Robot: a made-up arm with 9 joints. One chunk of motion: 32 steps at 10 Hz.
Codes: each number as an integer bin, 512 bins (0 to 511) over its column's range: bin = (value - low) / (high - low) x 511, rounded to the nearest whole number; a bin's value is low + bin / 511 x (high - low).
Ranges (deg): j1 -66..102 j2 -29..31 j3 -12..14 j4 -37..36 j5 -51..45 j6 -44..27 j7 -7..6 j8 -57..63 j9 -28..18
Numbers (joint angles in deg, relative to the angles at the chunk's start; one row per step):
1: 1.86 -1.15 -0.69 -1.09 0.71 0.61 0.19 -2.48 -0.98
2: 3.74 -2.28 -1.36 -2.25 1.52 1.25 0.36 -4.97 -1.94
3: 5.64 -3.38 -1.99 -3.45 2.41 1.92 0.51 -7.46 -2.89
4: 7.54 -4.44 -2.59 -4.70 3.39 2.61 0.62 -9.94 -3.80
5: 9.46 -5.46 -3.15 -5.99 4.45 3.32 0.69 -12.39 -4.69
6: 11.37 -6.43 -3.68 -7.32 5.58 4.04 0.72 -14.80 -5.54
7: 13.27 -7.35 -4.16 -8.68 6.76 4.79 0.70 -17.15 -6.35
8: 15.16 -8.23 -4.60 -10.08 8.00 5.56 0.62 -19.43 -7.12
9: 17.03 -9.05 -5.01 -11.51 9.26 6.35 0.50 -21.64 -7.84
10: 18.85 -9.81 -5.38 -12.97 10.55 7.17 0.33 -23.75 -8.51
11: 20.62 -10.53 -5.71 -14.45 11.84 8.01 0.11 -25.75 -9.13
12: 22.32 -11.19 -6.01 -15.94 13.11 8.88 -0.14 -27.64 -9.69
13: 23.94 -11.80 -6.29 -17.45 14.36 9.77 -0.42 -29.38 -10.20
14: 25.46 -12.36 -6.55 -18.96 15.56 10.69 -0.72 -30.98 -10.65
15: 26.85 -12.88 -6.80 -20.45 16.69 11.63 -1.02 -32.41 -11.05
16: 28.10 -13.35 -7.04 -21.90 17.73 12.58 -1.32 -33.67 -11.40
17: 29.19 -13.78 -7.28 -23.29 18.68 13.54 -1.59 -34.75 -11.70
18: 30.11 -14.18 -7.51 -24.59 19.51 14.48 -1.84 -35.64 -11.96
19: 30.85 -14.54 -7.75 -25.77 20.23 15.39 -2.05 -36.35 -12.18
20: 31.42 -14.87 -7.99 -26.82 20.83 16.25 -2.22 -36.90 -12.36
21: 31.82 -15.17 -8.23 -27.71 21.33 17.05 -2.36 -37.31 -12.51
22: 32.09 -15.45 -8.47 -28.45 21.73 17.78 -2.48 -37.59 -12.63
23: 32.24 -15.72 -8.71 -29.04 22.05 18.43 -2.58 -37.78 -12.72
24: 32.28 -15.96 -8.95 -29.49 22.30 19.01 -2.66 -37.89 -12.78
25: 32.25 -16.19 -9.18 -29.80 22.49 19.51 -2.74 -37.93 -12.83
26: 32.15 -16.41 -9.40 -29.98 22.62 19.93 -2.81 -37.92 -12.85
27: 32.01 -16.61 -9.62 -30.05 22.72 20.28 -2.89 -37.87 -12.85
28: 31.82 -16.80 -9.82 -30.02 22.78 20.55 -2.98 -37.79 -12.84
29: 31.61 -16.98 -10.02 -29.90 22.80 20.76 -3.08 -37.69 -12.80
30: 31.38 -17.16 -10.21 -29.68 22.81 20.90 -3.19 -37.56 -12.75
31: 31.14 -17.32 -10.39 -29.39 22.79 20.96 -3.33 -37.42 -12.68
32: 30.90 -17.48 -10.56 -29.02 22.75 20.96 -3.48 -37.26 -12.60
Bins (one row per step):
1: 206 237 222 251 275 321 283 232 300
2: 212 228 209 243 280 326 289 222 289
3: 218 218 197 235 284 330 295 211 279
4: 224 209 185 226 290 335 300 200 269
5: 230 200 174 217 295 341 302 190 259
6: 235 192 164 208 301 346 303 180 250
7: 241 184 154 198 307 351 303 170 241
8: 247 177 145 188 314 357 300 160 232
9: 253 170 137 178 321 362 295 151 224
10: 258 163 130 168 328 368 288 142 217
11: 263 157 124 158 334 374 279 133 210
12: 269 152 118 147 341 381 270 125 203
13: 274 146 112 137 348 387 259 118 198
14: 278 142 107 126 354 394 247 111 193
15: 282 137 102 116 360 400 235 105 188
16: 286 133 97 106 366 407 223 99 184
17: 290 130 93 96 371 414 213 95 181
18: 292 126 88 87 375 421 203 91 178
19: 295 123 84 79 379 427 195 88 176
20: 296 120 79 71 382 434 188 86 174
21: 298 118 74 65 385 439 182 84 172
22: 298 115 69 60 387 445 178 83 171
23: 299 113 65 56 389 449 174 82 170
24: 299 111 60 53 390 453 171 81 169
25: 299 109 55 50 391 457 167 81 169
26: 299 107 51 49 392 460 165 81 168
27: 298 106 47 49 392 463 162 81 168
28: 298 104 43 49 393 465 158 82 168
29: 297 102 39 50 393 466 154 82 169
30: 296 101 35 51 393 467 150 83 169
31: 295 99 32 53 393 468 144 83 170
32: 295 98 28 56 393 468 138 84 171

